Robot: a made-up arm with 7 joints.
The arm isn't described. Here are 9 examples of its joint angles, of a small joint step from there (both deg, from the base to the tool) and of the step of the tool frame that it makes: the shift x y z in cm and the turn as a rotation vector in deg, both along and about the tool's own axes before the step.
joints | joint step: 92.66 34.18 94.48 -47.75 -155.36 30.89 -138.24 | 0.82 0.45 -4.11 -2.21 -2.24 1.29 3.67
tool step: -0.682 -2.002 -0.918 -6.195 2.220 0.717
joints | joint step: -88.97 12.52 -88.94 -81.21 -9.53 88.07 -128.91 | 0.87 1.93 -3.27 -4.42 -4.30 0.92 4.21
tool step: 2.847 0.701 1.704 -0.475 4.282 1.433
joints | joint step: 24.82 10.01 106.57 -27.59 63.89 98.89 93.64 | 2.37 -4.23 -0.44 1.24 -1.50 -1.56 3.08
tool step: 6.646 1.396 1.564 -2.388 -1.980 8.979
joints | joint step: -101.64 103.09 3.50 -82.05 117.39 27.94 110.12 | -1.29 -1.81 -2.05 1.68 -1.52 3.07 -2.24
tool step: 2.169 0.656 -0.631 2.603 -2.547 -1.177
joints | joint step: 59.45 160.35 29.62 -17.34 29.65 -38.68 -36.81 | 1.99 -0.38 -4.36 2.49 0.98 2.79 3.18
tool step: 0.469 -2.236 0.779 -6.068 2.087 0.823
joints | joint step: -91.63 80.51 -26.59 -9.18 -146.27 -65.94 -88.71 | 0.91 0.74 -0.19 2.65 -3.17 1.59 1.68
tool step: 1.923 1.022 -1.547 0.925 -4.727 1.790
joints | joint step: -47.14 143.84 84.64 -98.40 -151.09 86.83 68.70 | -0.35 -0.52 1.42 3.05 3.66 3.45 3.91
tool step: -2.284 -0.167 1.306 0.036 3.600 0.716
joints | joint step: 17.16 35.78 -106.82 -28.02 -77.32 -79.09 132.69 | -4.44 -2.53 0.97 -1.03 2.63 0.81 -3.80
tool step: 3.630 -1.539 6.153 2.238 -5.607 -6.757
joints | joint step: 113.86 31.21 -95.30 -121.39 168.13 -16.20 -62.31 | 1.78 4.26 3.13 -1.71 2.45 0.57 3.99
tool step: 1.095 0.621 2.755 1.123 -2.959 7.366
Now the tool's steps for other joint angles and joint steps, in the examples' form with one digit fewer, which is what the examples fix.
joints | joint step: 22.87 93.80 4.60 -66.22 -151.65 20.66 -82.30 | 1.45 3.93 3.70 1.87 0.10 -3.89 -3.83
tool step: 5.05 -2.50 -0.39 3.35 -3.46 -7.55
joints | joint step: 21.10 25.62 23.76 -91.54 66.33 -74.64 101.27 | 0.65 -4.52 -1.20 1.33 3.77 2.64 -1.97
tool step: 0.26 -0.91 4.98 3.55 -9.01 -2.64
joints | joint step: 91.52 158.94 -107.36 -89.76 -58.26 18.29 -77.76 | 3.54 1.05 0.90 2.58 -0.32 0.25 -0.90
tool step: 1.23 -3.04 0.92 -2.05 -3.01 -4.79
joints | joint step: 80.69 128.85 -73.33 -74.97 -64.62 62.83 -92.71 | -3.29 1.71 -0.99 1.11 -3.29 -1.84 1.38
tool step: 1.93 -2.14 -0.77 -1.14 0.90 -1.44
